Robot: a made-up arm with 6 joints.
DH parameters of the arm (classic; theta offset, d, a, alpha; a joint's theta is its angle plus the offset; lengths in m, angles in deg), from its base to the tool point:
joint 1: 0 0.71 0.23 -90
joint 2: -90 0 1.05 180
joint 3: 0 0 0.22 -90
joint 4: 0 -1.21 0 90
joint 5: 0 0 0 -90
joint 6: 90 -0.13 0 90
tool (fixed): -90 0 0 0
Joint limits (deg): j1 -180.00..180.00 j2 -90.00..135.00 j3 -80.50..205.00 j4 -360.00..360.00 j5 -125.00..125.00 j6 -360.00..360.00
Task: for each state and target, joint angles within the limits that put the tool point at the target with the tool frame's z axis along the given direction. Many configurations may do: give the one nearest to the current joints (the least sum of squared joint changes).
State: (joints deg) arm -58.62 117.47 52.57 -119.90 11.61 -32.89
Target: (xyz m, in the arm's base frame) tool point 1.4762 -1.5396 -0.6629 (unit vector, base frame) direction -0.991 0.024 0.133
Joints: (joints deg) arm -44.34 114.46 61.18 -107.94 34.13 -15.64
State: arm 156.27 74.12 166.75 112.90 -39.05 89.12
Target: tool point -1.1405 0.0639 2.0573 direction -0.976 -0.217 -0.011
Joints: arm 180.00 89.18 176.10 81.60 -29.79 85.23
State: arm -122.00 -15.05 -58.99 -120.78 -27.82 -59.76
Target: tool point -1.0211 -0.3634 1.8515 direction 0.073 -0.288 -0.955
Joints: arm -161.03 -27.70 -28.42 -126.27 -6.38 -70.85
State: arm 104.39 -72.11 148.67 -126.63 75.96 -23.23
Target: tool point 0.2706 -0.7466 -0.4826 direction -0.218 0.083 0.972
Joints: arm 102.59 -89.88 174.85 -127.55 100.29 -5.05
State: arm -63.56 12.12 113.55 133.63 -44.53 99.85
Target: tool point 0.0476 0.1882 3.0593 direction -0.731 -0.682 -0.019
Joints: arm -119.81 -3.71 91.80 92.61 -23.73 105.96
